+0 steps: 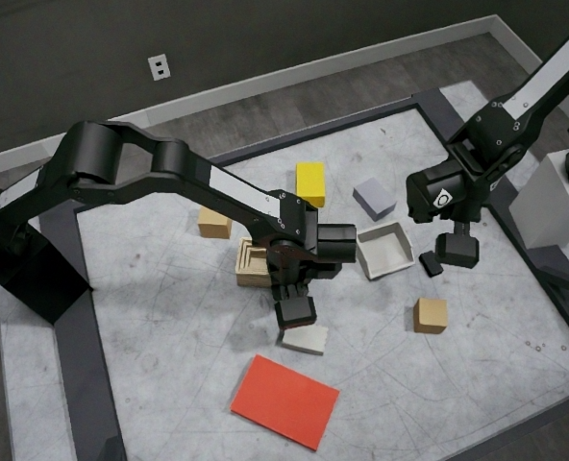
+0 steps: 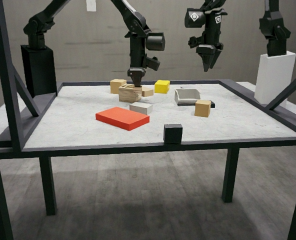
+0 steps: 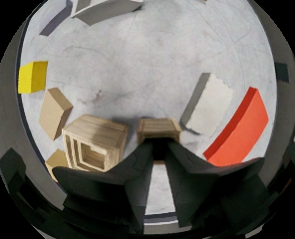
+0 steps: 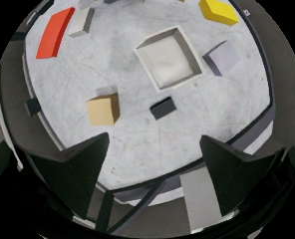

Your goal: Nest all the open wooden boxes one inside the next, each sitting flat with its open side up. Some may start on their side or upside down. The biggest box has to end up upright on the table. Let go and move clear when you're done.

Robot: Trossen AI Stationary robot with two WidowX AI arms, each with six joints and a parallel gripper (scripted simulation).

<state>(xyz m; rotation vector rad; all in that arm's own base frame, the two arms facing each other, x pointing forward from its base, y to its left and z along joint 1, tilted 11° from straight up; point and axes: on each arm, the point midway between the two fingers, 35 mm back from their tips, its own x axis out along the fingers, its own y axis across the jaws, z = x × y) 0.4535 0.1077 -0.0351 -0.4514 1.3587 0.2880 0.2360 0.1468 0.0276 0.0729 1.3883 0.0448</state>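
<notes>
Now: left hand 18 cm short of the tan block and 9 cm above it. From my left hand the other things lie so: red slab: 18 cm behind, 9 cm below, 3 cm to the left; then white block: 9 cm below, 7 cm behind, 2 cm to the right; then white tray: 20 cm to the right, 8 cm below, 7 cm ahead.
My right hand is 160 mm above the white tray, 70 mm to the right of it and 50 mm short of it. Round my right hand: black block 180 mm below, 20 mm to the right, 20 mm ahead; grey block 180 mm ahead, 170 mm below, 60 mm to the left; white block 250 mm to the left, 170 mm below, 100 mm behind.
</notes>
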